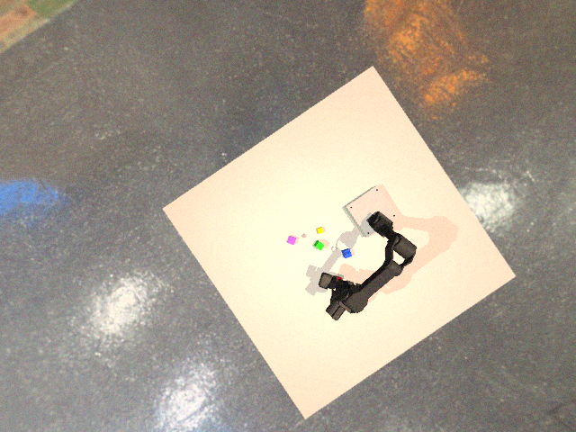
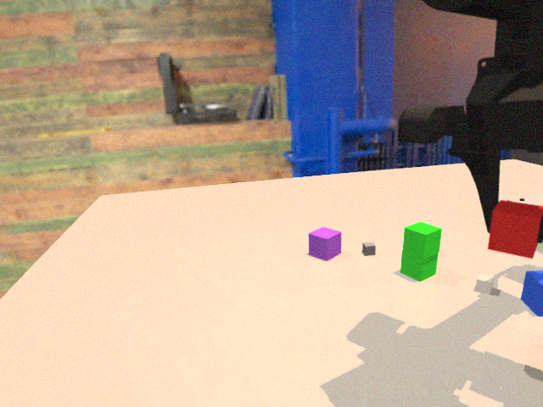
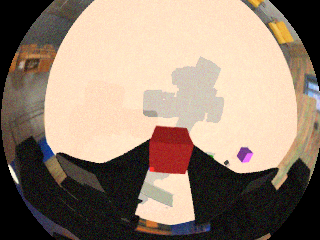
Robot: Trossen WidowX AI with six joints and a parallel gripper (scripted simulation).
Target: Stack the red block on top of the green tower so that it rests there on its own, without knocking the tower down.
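My gripper tip is 21 cm to the left of the yellow block, 11 cm above it and 10 cm past it. From my gripper tip the other things lie so: blue block (12 cm behind, 10 cm below, 3 cm to the right); small grey cube (24 cm to the right, 11 cm below, 2 cm behind); red block (1 cm above).
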